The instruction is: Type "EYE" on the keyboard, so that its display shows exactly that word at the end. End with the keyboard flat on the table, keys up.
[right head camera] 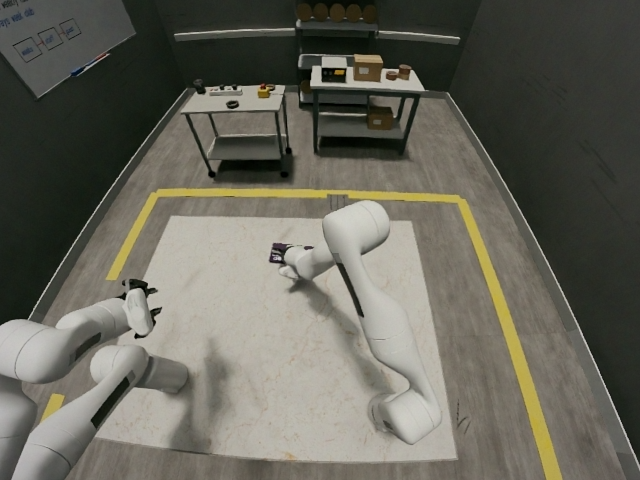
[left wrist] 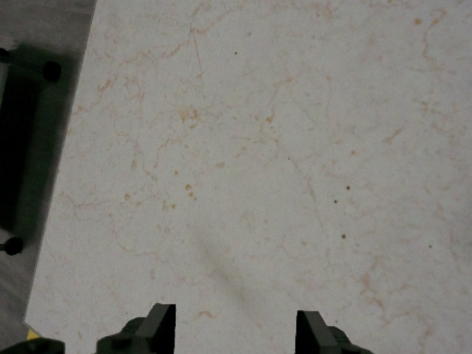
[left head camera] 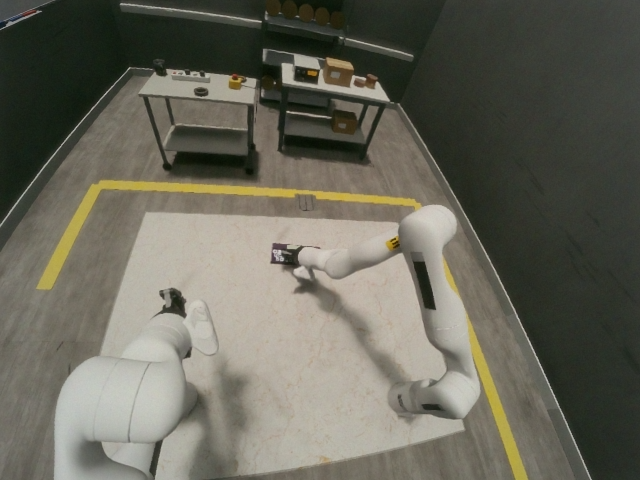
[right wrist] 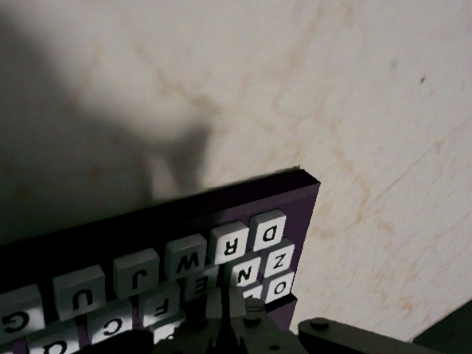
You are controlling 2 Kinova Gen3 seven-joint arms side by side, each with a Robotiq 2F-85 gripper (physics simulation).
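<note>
The purple keyboard (left head camera: pixel 276 246) (right head camera: pixel 273 255) (right wrist: pixel 304 212) lies on the table, white letter keys up; in the right wrist view its letters appear upside down. My right gripper (right wrist: pixel 226 312) (left head camera: pixel 285 253) is shut, with nothing between its fingers, and its tips are at the E key (right wrist: pixel 200 285), overlapping its edge in that view. I cannot tell whether they touch it. The N key (right wrist: pixel 245 272) and R key (right wrist: pixel 230 246) are beside E. The Y key cannot be made out, and the display text cannot be read. My left gripper (left wrist: pixel 235 336) (right head camera: pixel 157 300) is open and empty, far from the keyboard.
The pale marbled table top (left head camera: pixel 248 351) (right head camera: pixel 258 361) carries both arm bases. My right forearm (left head camera: pixel 361 255) (right head camera: pixel 320 258) reaches over the keyboard's right part and hides it in the head views. A wheeled cart (left head camera: pixel 206 98) and a workbench (left head camera: pixel 330 87) stand behind.
</note>
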